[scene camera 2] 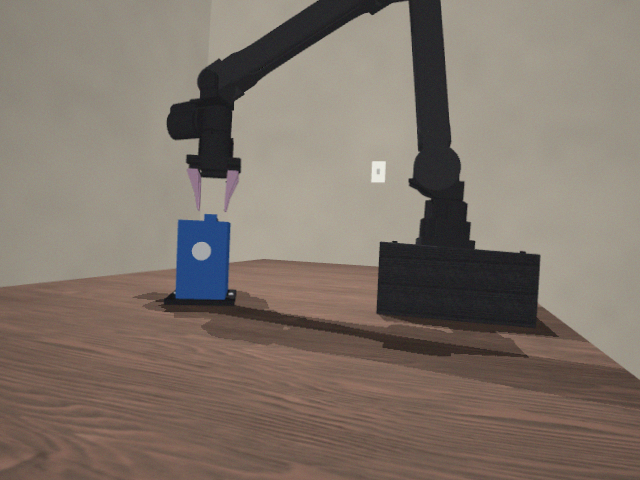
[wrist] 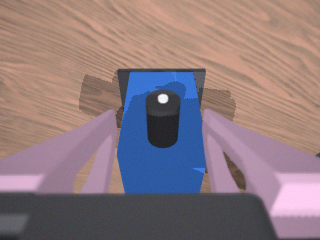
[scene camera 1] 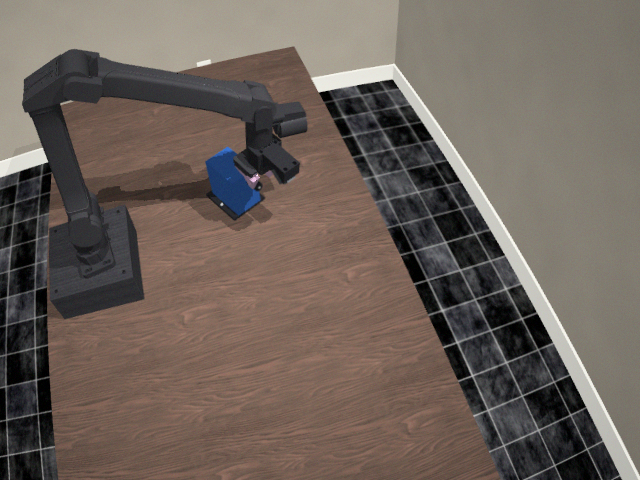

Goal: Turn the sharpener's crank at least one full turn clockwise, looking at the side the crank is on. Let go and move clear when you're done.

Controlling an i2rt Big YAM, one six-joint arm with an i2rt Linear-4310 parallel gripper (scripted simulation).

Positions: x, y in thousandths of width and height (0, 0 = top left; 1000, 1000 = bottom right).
Labels:
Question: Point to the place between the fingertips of my gripper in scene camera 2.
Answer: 330, 441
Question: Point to a blue pencil sharpener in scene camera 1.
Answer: At 357, 403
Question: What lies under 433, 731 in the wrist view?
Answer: A blue pencil sharpener.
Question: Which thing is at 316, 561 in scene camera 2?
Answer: A blue pencil sharpener.

